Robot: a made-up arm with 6 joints.
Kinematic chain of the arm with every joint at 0, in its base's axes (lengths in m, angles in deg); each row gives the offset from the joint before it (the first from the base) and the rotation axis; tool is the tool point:
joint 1: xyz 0 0 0.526 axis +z
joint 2: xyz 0 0 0 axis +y
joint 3: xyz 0 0 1.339 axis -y
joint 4: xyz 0 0 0 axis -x
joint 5: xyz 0.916 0 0 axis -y
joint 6: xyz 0 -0.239 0 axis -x
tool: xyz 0 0 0
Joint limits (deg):
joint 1: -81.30..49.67
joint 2: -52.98..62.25
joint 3: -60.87..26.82
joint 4: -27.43..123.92
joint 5: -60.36..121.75
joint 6: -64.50..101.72
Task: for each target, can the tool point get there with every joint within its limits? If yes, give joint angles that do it. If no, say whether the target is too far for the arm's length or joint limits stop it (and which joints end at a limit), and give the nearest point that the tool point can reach.
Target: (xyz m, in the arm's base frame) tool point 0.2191 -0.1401 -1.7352
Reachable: no: joint limits stop it (at a limit: joint 2) | nearest point 0.7548 -0.4827 0.2480 | short by 2.083 m
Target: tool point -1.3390 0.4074 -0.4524
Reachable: no: joint limits stop it (at a limit: joint 1, joint 2, joint 3) | nearest point -0.1217 -0.6213 0.4402 | short by 1.827 m
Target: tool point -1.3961 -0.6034 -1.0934
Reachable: no: joint limits stop it (at a limit: joint 1, joint 2) | nearest point -0.1035 -0.9034 0.2867 | short by 1.914 m
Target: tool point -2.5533 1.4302 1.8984
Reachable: no: too far | nearest point -0.9964 0.5581 2.2760 | short by 1.824 m
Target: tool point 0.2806 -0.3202 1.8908
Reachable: yes | joints -19.60 -23.84 -22.49 29.72 102.78 78.56
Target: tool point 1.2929 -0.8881 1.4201
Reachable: yes | joints -27.96 29.91 3.39 41.78 31.12 71.57
